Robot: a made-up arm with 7 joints. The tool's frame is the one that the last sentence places.
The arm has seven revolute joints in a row. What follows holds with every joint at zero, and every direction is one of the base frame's. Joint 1 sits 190.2 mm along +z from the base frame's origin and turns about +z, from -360 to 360 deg. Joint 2 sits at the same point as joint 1 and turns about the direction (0, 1, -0.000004), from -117.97 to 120 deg. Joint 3 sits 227.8 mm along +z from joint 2 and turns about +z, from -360 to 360 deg. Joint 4 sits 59.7 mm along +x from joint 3 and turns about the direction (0, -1, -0.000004), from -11 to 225 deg. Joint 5 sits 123.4 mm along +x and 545.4 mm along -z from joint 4 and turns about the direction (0, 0.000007, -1), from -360 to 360 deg. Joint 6 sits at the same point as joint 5 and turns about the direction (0, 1, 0.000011), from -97 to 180 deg. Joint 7 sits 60.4 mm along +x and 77.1 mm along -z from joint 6 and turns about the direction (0, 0.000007, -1), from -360 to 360 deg. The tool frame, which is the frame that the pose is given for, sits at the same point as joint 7; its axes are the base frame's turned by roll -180, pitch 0 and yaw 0 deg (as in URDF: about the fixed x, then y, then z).
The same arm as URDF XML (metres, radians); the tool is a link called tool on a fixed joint. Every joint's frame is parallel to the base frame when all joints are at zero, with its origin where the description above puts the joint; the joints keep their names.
<robot name="arm">
<link name="base"/>
<link name="link1"/>
<link name="link2"/>
<link name="link3"/>
<link name="link4"/>
<link name="link5"/>
<link name="link6"/>
<link name="link7"/>
<link name="tool"/>
<joint name="joint 1" type="revolute"><parent link="base"/><child link="link1"/><origin xyz="0 0 0.1902"/><axis xyz="0 0 1"/><limit lower="-6.2832" upper="6.2832"/></joint>
<joint name="joint 2" type="revolute"><parent link="link1"/><child link="link2"/><origin xyz="0 0 0"/><axis xyz="0 1 0"/><limit lower="-2.059" upper="2.0944"/></joint>
<joint name="joint 3" type="revolute"><parent link="link2"/><child link="link3"/><origin xyz="0 0 0.2278"/><axis xyz="0 0 1"/><limit lower="-6.2832" upper="6.2832"/></joint>
<joint name="joint 4" type="revolute"><parent link="link3"/><child link="link4"/><origin xyz="0.0597 0 0"/><axis xyz="0 -1 0"/><limit lower="-0.192" upper="3.927"/></joint>
<joint name="joint 5" type="revolute"><parent link="link4"/><child link="link5"/><origin xyz="0.1234 0 -0.5454"/><axis xyz="0 0 -1"/><limit lower="-6.2832" upper="6.2832"/></joint>
<joint name="joint 6" type="revolute"><parent link="link5"/><child link="link6"/><origin xyz="0 0 0"/><axis xyz="0 1 0"/><limit lower="-1.693" upper="3.1416"/></joint>
<joint name="joint 7" type="revolute"><parent link="link6"/><child link="link7"/><origin xyz="0.0604 0 -0.0771"/><axis xyz="0 0 -1"/><limit lower="-6.2832" upper="6.2832"/></joint>
<joint name="tool_fixed" type="fixed"><parent link="link7"/><child link="tool"/><origin xyz="0 0 0" rpy="3.1416 0 0"/></joint>
</robot>

